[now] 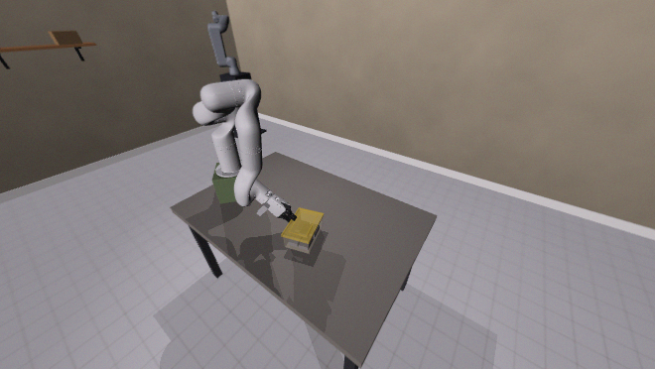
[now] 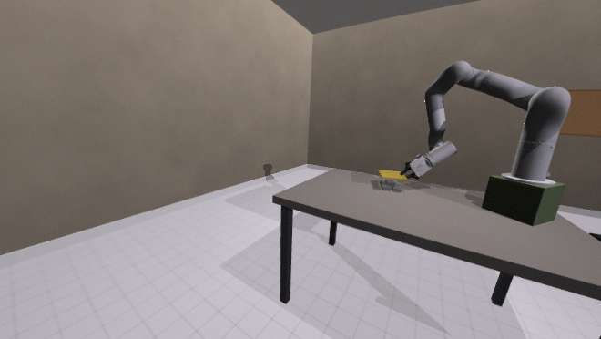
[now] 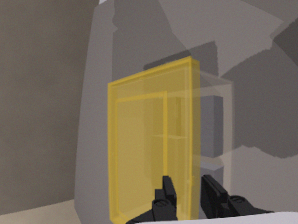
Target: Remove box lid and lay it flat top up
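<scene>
Right now the yellow lid is 8 cm ahead of my hand and 1 cm below it. The rest, counted from my hand: grey box: 8 cm ahead, 5 cm below.
</scene>
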